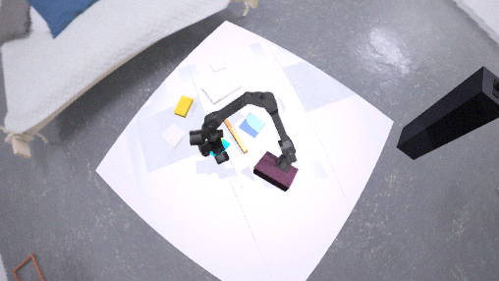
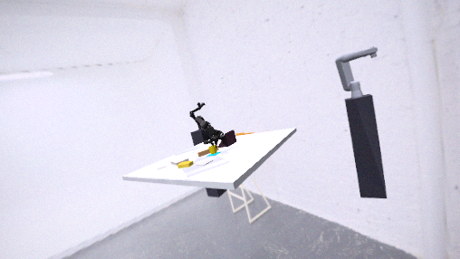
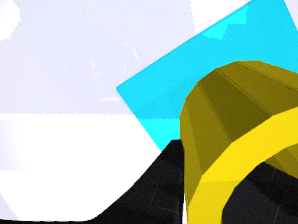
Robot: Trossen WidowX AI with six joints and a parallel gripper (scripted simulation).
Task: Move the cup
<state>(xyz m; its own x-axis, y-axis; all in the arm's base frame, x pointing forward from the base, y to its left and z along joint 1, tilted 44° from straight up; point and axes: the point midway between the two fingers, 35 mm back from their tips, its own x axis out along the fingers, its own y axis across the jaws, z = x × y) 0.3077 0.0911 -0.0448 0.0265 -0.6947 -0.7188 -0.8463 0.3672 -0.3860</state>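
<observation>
Right now the wooden strip is 20 mm behind my gripper tip, 110 mm to the right of it and 30 mm below it. Round my gripper tip: yellow cup 20 mm ahead, 20 mm to the right; then blue pad 60 mm behind, 210 mm to the right, 50 mm below.
</observation>
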